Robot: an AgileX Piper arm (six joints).
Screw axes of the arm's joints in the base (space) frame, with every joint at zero. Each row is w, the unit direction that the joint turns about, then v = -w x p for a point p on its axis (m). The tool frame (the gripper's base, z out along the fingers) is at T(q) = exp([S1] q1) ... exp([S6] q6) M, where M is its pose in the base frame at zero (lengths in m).
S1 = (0, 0, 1, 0, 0, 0)
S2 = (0, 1, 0, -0.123, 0, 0)
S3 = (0, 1, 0, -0.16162, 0, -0.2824)
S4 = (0.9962, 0, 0.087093, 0, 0.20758, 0)
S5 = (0, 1, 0, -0.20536, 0, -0.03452)
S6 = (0.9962, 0, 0.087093, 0, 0.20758, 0)
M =
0.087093 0 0.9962 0.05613
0 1 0 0
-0.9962 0 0.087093 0.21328
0 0 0 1
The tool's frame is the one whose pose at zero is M.
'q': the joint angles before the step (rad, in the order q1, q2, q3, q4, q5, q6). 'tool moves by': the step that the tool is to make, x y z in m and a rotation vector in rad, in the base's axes. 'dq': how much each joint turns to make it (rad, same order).
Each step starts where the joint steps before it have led.
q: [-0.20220, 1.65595, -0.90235, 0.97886, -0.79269, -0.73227]
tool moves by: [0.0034, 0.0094, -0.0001, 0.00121, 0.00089, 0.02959]
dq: [0.02823, -0.00006, -0.00009, 0.00004, 0.00211, -0.00012]
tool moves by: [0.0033, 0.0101, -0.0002, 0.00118, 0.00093, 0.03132]
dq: [0.03005, 0.00011, 0.00017, -0.00021, 0.00182, 0.00031]
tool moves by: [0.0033, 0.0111, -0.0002, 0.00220, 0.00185, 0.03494]
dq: [0.03246, -0.00007, -0.00018, 0.00020, 0.00394, -0.00029]
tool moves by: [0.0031, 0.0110, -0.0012, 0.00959, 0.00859, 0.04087]
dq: [0.02986, 0.00003, 0.00019, -0.00011, 0.01682, 0.00022]
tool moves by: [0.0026, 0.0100, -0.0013, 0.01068, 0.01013, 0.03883]
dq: [0.02623, 0.00009, -0.00019, 0.00016, 0.01943, -0.00016]
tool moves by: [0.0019, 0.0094, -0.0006, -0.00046, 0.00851, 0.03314]
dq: [0.02575, -0.00020, 0.00033, -0.00090, 0.00906, -0.00586]
